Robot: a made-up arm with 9 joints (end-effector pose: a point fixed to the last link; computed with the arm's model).
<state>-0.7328 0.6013 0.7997 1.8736 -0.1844 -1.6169 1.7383 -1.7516 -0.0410</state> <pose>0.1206 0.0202 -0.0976 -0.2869 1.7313 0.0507</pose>
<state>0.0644 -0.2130 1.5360 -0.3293 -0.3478 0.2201 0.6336 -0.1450 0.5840</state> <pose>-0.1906 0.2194 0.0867 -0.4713 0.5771 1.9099</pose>
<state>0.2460 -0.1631 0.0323 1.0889 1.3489 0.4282 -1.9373 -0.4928 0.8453</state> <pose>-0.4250 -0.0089 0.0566 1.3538 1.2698 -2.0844</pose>
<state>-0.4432 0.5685 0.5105 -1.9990 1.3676 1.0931 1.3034 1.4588 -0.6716</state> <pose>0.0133 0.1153 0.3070 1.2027 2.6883 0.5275</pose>
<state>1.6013 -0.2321 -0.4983 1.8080 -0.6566 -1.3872 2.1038 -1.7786 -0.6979</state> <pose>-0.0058 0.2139 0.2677 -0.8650 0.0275 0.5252</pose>
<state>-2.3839 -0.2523 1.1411 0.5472 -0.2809 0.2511 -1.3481 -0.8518 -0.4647</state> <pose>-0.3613 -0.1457 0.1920 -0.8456 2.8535 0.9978</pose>
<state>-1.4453 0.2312 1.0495 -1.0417 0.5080 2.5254 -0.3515 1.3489 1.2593</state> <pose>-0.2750 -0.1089 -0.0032 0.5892 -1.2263 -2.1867</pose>
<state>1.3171 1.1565 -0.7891 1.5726 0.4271 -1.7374 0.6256 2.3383 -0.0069</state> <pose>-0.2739 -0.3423 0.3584 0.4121 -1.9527 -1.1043</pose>
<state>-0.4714 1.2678 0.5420 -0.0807 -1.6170 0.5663 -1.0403 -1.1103 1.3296</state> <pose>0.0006 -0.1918 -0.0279 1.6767 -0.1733 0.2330</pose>
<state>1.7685 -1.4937 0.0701 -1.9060 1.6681 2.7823 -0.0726 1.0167 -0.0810</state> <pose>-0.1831 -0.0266 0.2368 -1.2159 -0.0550 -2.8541</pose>
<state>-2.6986 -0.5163 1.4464 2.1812 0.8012 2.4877 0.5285 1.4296 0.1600</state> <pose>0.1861 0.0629 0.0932 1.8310 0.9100 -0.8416</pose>
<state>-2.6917 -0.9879 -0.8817 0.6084 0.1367 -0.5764 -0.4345 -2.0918 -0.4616</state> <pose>-0.2178 0.0107 -0.0049 -0.2113 2.1232 0.3397</pose>
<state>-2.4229 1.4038 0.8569 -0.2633 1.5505 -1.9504 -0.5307 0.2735 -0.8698</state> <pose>0.1786 -0.0472 0.1983 -1.9830 -1.8783 -0.2860</pose>
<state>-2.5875 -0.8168 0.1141 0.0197 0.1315 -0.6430 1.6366 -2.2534 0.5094</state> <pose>-0.1571 -0.2684 0.4032 0.2501 -1.2705 0.0008</pose>
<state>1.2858 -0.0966 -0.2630 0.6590 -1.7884 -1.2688 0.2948 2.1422 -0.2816</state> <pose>-0.2398 0.2442 0.0545 1.1113 1.5873 -0.0345</pose>
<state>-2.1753 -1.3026 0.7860 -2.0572 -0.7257 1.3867 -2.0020 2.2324 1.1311</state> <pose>0.2255 -0.1979 0.4323 -0.0530 -0.5443 0.3554</pose>
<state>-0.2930 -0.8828 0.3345 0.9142 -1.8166 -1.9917 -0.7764 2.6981 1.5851</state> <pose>-0.1835 -0.1566 -0.2394 1.1162 -0.9484 -0.7382</pose>
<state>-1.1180 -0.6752 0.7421 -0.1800 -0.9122 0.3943 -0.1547 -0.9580 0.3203</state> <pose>-0.3207 -0.2638 0.3688 0.3306 -1.1195 -1.5155</pose>
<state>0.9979 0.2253 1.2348 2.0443 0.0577 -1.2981 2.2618 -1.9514 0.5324</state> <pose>0.0032 0.1928 0.0553 1.3249 2.0929 1.2416</pose>
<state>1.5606 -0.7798 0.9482 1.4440 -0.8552 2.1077 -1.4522 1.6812 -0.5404</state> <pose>-0.0621 0.0536 -0.0425 -0.6304 1.1448 -0.0587</pose>
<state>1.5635 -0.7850 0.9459 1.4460 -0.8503 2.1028 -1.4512 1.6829 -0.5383</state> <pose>-0.0630 0.0550 -0.0430 -0.6232 1.1503 -0.0583</pose>
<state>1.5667 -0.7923 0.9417 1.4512 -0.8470 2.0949 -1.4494 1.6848 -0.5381</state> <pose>-0.0648 0.0563 -0.0433 -0.6180 1.1577 -0.0585</pose>
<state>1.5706 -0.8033 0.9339 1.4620 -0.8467 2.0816 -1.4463 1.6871 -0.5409</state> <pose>-0.0681 0.0576 -0.0434 -0.6162 1.1687 -0.0593</pose>
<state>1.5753 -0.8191 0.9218 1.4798 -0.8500 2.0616 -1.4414 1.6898 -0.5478</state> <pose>-0.0732 0.0587 -0.0432 -0.6188 1.1842 -0.0612</pose>
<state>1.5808 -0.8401 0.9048 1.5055 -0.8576 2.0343 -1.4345 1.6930 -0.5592</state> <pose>-0.0803 0.0598 -0.0425 -0.6264 1.2048 -0.0648</pose>
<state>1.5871 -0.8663 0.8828 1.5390 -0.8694 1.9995 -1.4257 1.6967 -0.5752</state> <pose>-0.0894 0.0608 -0.0412 -0.6386 1.2305 -0.0704</pose>
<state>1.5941 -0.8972 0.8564 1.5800 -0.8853 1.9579 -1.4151 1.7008 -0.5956</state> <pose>-0.1004 0.0619 -0.0390 -0.6549 1.2614 -0.0788</pose>
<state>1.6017 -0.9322 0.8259 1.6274 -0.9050 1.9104 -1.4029 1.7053 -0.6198</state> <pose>-0.1129 0.0631 -0.0359 -0.6748 1.2969 -0.0900</pose>
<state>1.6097 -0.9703 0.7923 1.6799 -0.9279 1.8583 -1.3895 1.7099 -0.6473</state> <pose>-0.1265 0.0647 -0.0317 -0.6974 1.3362 -0.1044</pose>
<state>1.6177 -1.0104 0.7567 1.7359 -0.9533 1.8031 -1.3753 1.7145 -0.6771</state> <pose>-0.1405 0.0667 -0.0264 -0.7218 1.3784 -0.1221</pose>
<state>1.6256 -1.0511 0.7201 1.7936 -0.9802 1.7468 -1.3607 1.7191 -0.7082</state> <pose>-0.1545 0.0694 -0.0202 -0.7469 1.4220 -0.1428</pose>
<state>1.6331 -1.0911 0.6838 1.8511 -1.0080 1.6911 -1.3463 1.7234 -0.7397</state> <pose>-0.1678 0.0726 -0.0133 -0.7721 1.4656 -0.1660</pose>
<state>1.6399 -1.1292 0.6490 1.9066 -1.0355 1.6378 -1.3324 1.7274 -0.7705</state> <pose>-0.1800 0.0763 -0.0061 -0.7964 1.5078 -0.1908</pose>
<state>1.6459 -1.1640 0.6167 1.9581 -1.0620 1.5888 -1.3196 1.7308 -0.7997</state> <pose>-0.1906 0.0803 0.0012 -0.8197 1.5466 -0.2156</pose>
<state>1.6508 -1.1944 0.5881 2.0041 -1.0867 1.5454 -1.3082 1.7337 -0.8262</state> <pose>-0.1995 0.0843 0.0080 -0.8411 1.5812 -0.2393</pose>
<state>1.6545 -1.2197 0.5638 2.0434 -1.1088 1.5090 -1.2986 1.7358 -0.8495</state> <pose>-0.2066 0.0880 0.0140 -0.8608 1.6101 -0.2605</pose>
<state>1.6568 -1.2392 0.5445 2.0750 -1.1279 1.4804 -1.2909 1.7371 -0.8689</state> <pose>-0.2119 0.0910 0.0191 -0.8783 1.6327 -0.2780</pose>
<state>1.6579 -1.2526 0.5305 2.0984 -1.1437 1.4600 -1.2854 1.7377 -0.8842</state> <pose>-0.2157 0.0930 0.0232 -0.8937 1.6486 -0.2909</pose>
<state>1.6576 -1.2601 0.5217 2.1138 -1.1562 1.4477 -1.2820 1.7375 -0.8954</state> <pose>-0.2180 0.0938 0.0262 -0.9072 1.6578 -0.2989</pose>
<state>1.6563 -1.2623 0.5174 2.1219 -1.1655 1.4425 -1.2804 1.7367 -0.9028</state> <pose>-0.2191 0.0937 0.0282 -0.9186 1.6609 -0.3022</pose>
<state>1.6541 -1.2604 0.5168 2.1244 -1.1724 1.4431 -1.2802 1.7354 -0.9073</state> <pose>-0.2193 0.0926 0.0293 -0.9286 1.6592 -0.3019</pose>
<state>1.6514 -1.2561 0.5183 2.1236 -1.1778 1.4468 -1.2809 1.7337 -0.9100</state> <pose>-0.2190 0.0910 0.0301 -0.9376 1.6550 -0.2992</pose>
